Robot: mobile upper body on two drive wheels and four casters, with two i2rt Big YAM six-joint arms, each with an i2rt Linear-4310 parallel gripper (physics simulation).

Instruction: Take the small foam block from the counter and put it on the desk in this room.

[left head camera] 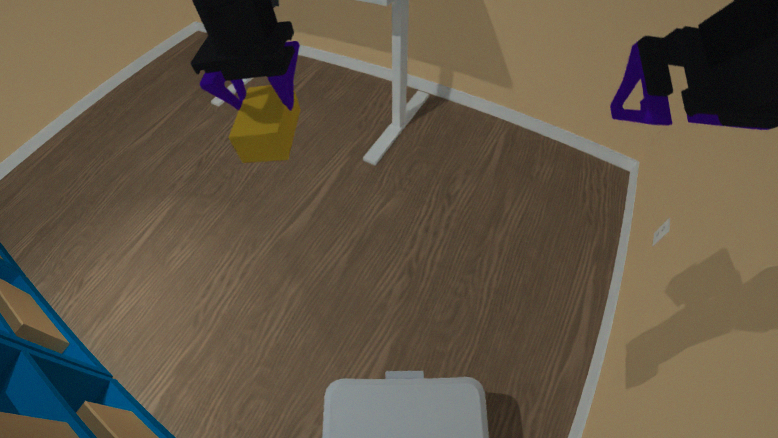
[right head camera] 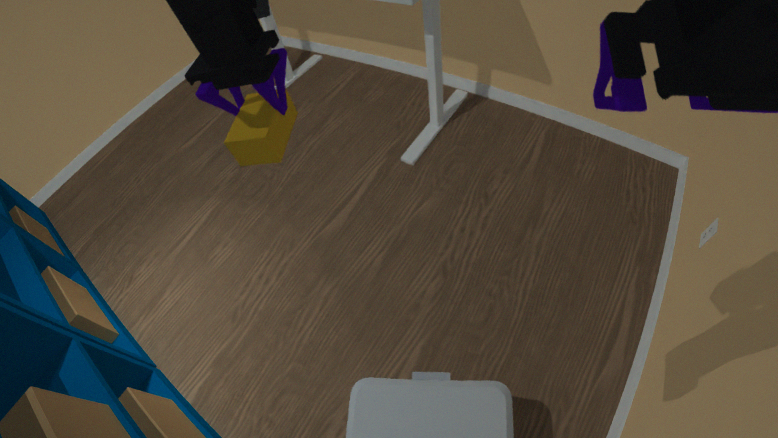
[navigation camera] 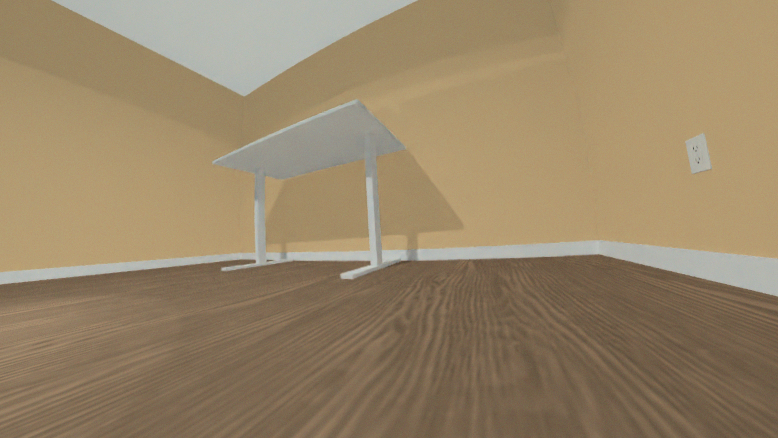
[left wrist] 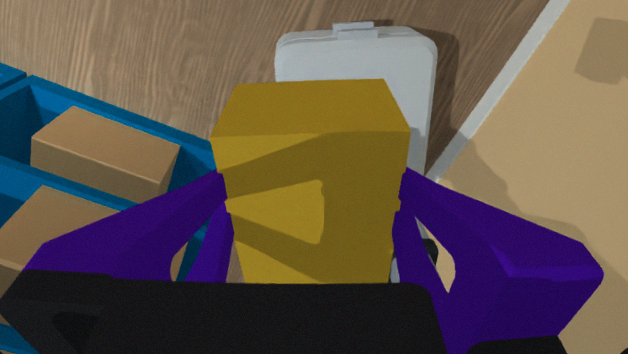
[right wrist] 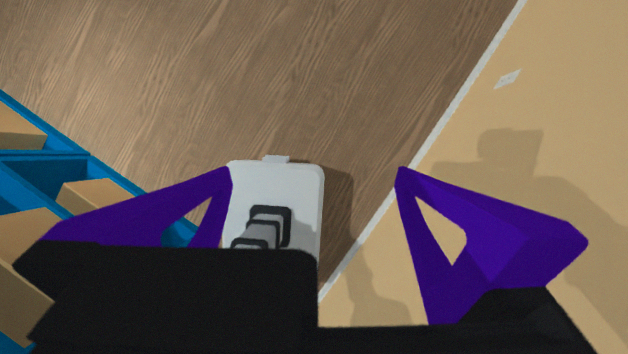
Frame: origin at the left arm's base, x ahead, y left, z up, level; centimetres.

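Where they show: left gripper, fingertip midpoint: (left head camera: 268, 109) (right head camera: 264, 114) (left wrist: 313, 176); right gripper, fingertip midpoint: (left head camera: 652, 114) (right head camera: 645, 101) (right wrist: 313, 175).
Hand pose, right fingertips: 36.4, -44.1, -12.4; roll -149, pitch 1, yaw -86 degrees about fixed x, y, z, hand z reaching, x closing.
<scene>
Each offset is from my right fingertips to the centre of the thing, as dx, dy, dz. "spot": to the spot under its first point. Level surfaces: height alone.
The small foam block, a yellow block {+8.6, +40.9, -9.0} (left head camera: 264, 145) (right head camera: 255, 151) (left wrist: 310, 107), is held off the floor between the fingers of my left gripper (left head camera: 265, 108) (right head camera: 261, 113) (left wrist: 313, 176), which is shut on it. My right gripper (left head camera: 679, 119) (right head camera: 668, 108) (right wrist: 313, 175) is open with nothing between its fingers. The white desk {dz -36.0} (navigation camera: 326, 136) stands ahead, left of centre in the navigation view; its leg {spot: +138.8, +19.9, -93.6} (left head camera: 400, 81) (right head camera: 432, 81) shows at the top of both head views, behind and to the right of the block. The desktop's upper surface is hidden. The counter does not show.
A blue shelf unit {spot: -2.3, +158.4, -121.0} (left head camera: 87, 359) (right head camera: 136, 350) holding tan boxes is at the lower left. My grey base (left head camera: 405, 408) (right head camera: 430, 410) (left wrist: 355, 60) (right wrist: 280, 182) is at the bottom of the head views. A tan wall (left head camera: 707, 179) (navigation camera: 680, 81) with an outlet {+40.7, -81.6, -88.5} (navigation camera: 698, 153) runs along the right.
</scene>
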